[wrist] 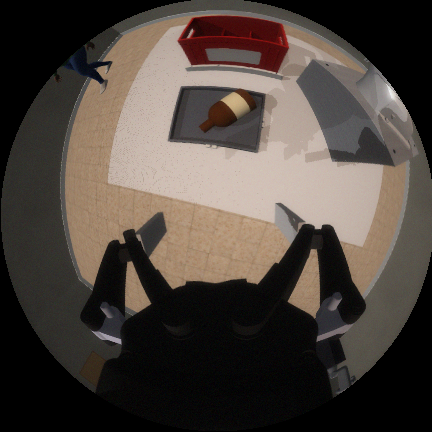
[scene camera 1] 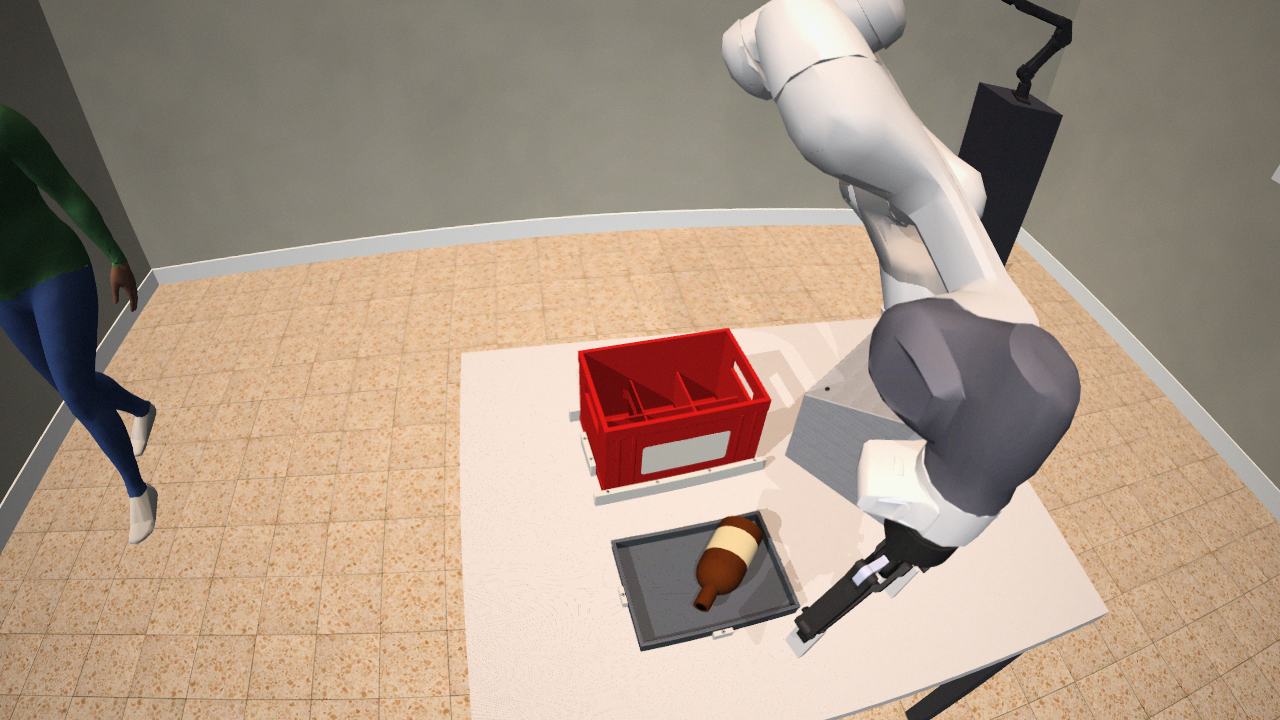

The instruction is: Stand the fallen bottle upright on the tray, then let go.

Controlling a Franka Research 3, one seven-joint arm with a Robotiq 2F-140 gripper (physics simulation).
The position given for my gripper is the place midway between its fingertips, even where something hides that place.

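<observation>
There's a brown bottle (scene camera 1: 725,561) here, and I can see that bottle (wrist: 231,107) again as well. My gripper (scene camera 1: 843,617) is here too, and you can also find the gripper (wrist: 218,217). I can see a pale rail (scene camera 1: 634,491) as well.
</observation>
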